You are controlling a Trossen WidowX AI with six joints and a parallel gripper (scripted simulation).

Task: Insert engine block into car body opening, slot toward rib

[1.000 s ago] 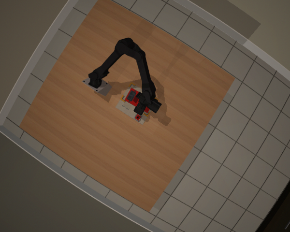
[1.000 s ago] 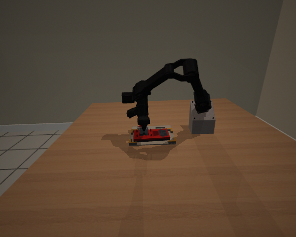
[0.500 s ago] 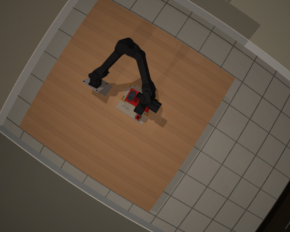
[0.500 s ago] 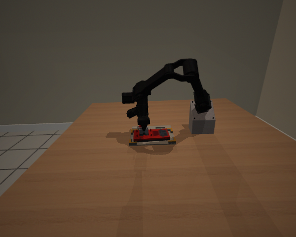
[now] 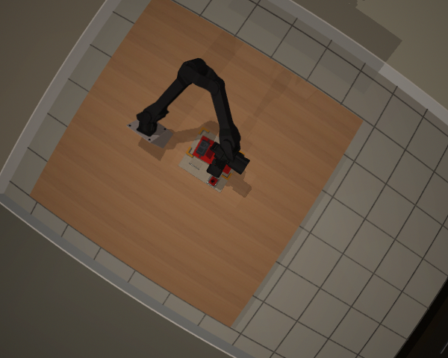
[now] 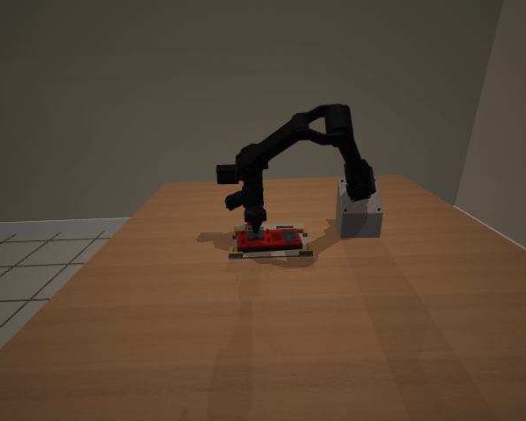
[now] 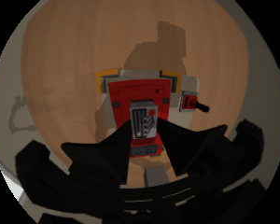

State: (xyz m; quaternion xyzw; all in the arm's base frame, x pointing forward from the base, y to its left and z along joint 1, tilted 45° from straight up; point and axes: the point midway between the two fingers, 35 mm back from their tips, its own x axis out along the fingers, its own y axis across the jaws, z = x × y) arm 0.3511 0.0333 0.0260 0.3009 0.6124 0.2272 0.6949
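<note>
Right now my gripper tip is 1 cm above the engine block.
</note>
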